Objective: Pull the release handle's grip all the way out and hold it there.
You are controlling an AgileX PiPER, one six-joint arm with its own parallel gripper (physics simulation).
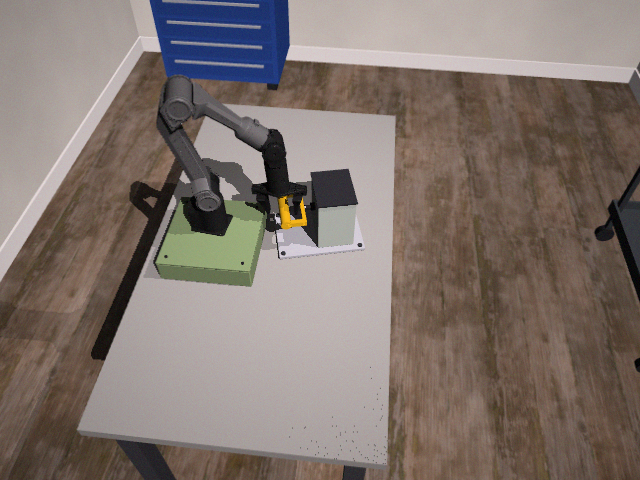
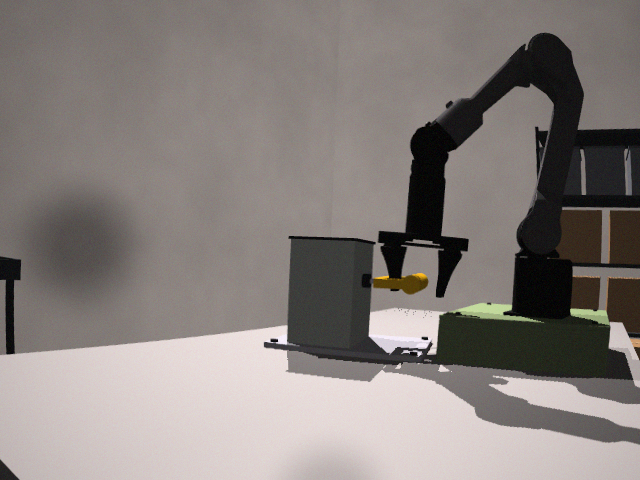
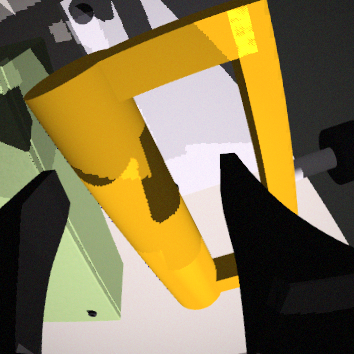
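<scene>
The release handle's yellow grip [image 1: 285,212] [image 2: 416,283] [image 3: 170,240] is the round bar of a rectangular frame. The frame stands out sideways from the upper part of a grey box [image 1: 336,227] [image 2: 328,294]. A short grey rod [image 3: 320,163] joins the frame to a black collar [image 2: 366,280] [image 3: 341,152] on the box. My gripper [image 1: 285,221] [image 2: 417,292] [image 3: 137,180] is open and points down, straddling the grip. One finger reaches down inside the frame, between grip and box; the other is on the outer side, apart from the grip.
The box stands on a white base plate [image 1: 294,246] [image 2: 405,342] on the table [image 1: 248,351] [image 2: 180,397]. The arm's green base block [image 1: 211,248] [image 2: 522,341] is close beside the plate. A blue drawer cabinet [image 1: 222,33] stands behind the table.
</scene>
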